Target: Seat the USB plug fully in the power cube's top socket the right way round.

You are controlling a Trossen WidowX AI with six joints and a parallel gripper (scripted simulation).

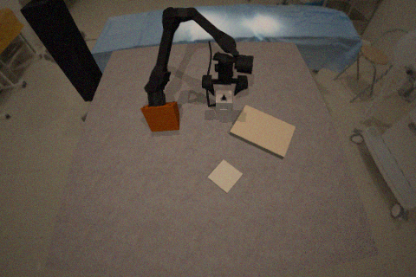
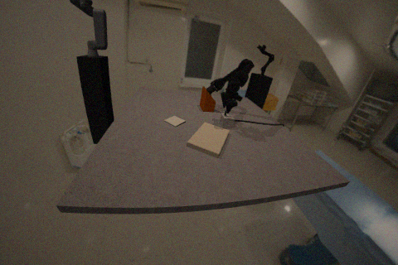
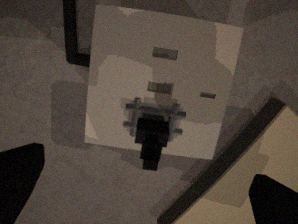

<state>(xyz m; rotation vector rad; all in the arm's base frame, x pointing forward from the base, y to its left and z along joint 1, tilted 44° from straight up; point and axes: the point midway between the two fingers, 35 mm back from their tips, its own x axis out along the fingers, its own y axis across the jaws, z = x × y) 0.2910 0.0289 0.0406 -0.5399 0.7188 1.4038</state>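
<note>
The dark USB plug lies 20 mm below my gripper tip. Also, from my gripper tip: tan flat board 170 mm ahead, 140 mm to the right, 100 mm below; small white square tile 330 mm to the right, 110 mm below, 40 mm behind.
</note>
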